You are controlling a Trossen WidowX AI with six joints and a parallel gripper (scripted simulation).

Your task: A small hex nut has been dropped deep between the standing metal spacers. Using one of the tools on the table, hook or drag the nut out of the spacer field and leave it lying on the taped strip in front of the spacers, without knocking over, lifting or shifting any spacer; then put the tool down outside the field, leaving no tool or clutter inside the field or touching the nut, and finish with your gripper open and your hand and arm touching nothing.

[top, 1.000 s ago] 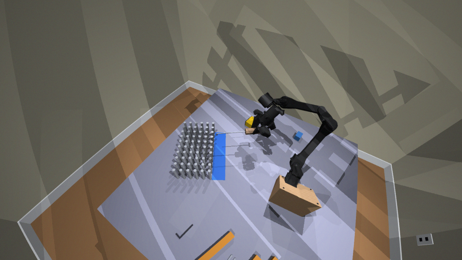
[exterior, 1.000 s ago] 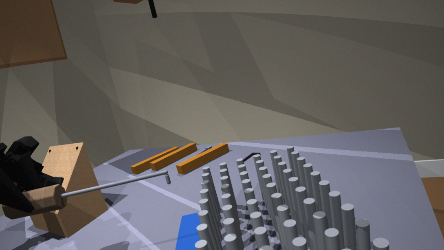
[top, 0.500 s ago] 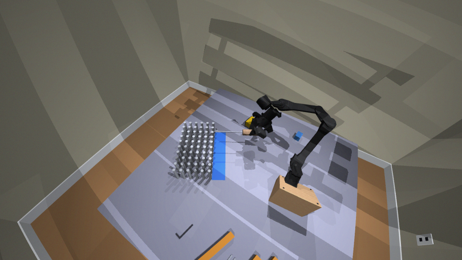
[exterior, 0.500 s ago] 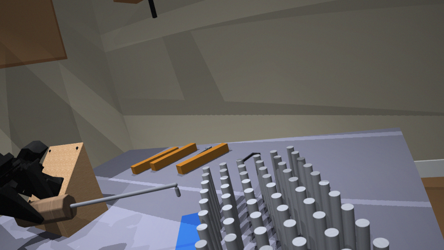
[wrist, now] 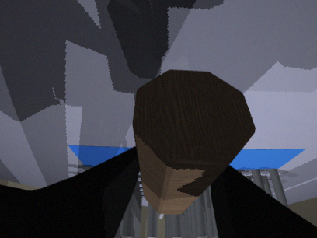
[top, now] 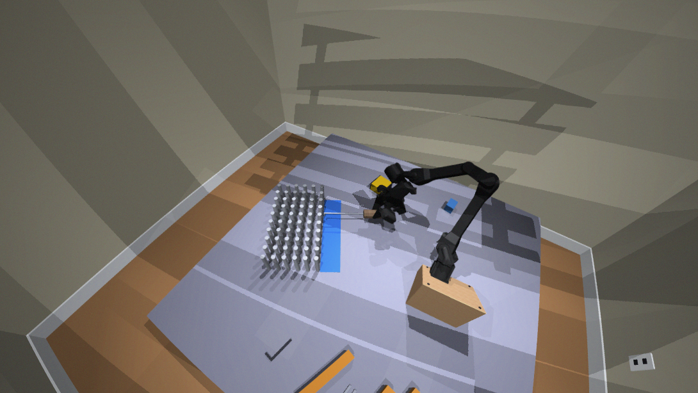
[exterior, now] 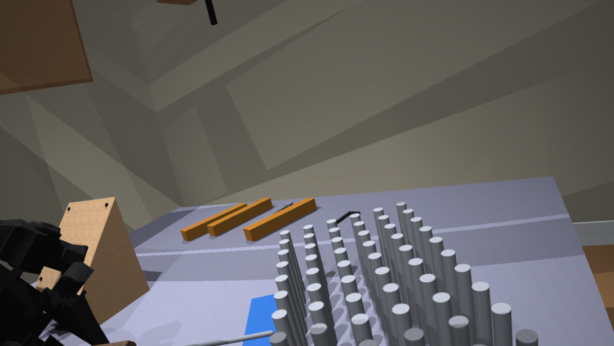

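Right now the blue taped strip is 130 mm ahead of my gripper tip, 120 mm to the left of it and 80 mm below it. The rest, counted from my gripper tip: yellow block: 50 mm ahead, 230 mm to the right, 60 mm below; then hex nut: 290 mm ahead, 170 mm to the left, 70 mm below; then wooden-handled pick: 90 mm ahead, 50 mm to the left.
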